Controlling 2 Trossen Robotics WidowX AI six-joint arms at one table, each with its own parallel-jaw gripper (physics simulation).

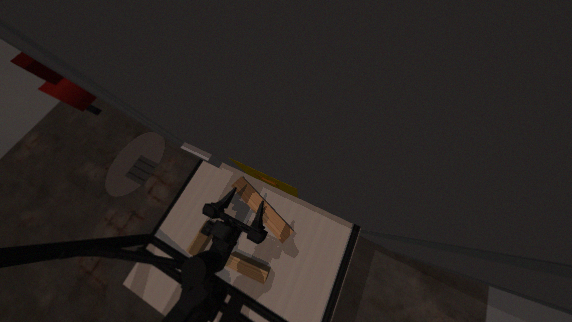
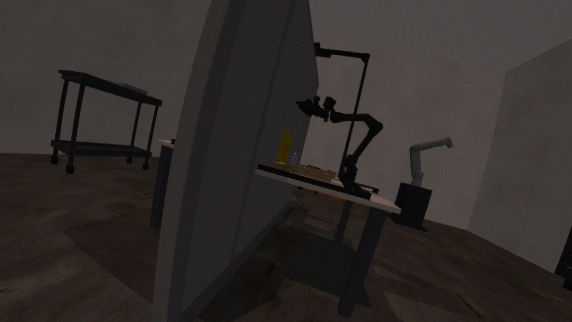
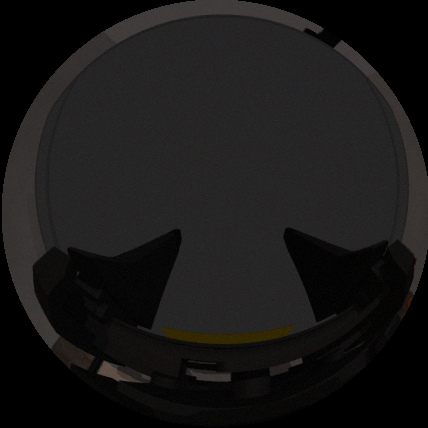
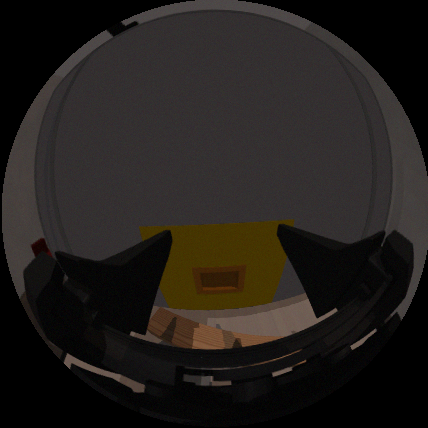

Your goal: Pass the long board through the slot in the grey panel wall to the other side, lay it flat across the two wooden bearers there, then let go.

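Places are measured from the left arm's base along level axes (x right, y ahead, z up), in millimetres.
Where they show: left gripper, fingertip midpoint: [image 2: 297, 104] [image 3: 233, 233]; right gripper, fingertip midpoint: [image 1: 249, 193] [image 4: 225, 232]; left arm's base at its link origin: [image 2: 348, 181]; right arm's base at its link origin: [image 1: 217, 294].
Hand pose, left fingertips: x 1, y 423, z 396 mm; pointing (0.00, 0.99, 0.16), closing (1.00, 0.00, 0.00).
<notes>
Things, the pixels of their centre, and the offset from my left fingertips. Level surfaces: height alone.
- long wooden piece at the middle of its body: [image 4: 226, 347] [image 1: 261, 207] dx -2, dy +161, dz -395 mm
- Flat wood at the middle of its body: [image 2: 310, 172] dx -125, dy -198, dz -396 mm
- right arm's table at its surface level: dz -415 mm
The grey panel wall [image 1: 350, 100] [image 2: 250, 125] [image 3: 225, 125] [image 4: 215, 125] carries a yellow plate [image 1: 287, 189] [image 2: 286, 141] [image 3: 227, 339] [image 4: 175, 260] around the slot, whose orange rim [image 4: 197, 281] shows. A long wooden piece [image 1: 267, 212] [image 4: 200, 334] lies slantwise near the wall. Two shorter wooden pieces, one [image 1: 200, 240] partly behind the arm and one [image 1: 247, 267], lie nearer its base. Flat wood [image 2: 307, 171] is on the left arm's table; its pieces cannot be told apart. My right gripper [image 1: 249, 196] [image 4: 225, 232] is open above the long piece. My left gripper [image 2: 298, 104] [image 3: 233, 233] is open, high above its table.
The right arm's table [image 1: 320, 250] and the left arm's table [image 2: 382, 201] have dark edge rails. A dark post [image 2: 357, 100] stands behind the left arm. A wheeled cart [image 2: 112, 91] and a grey robot arm [image 2: 416, 162] stand farther off.
</notes>
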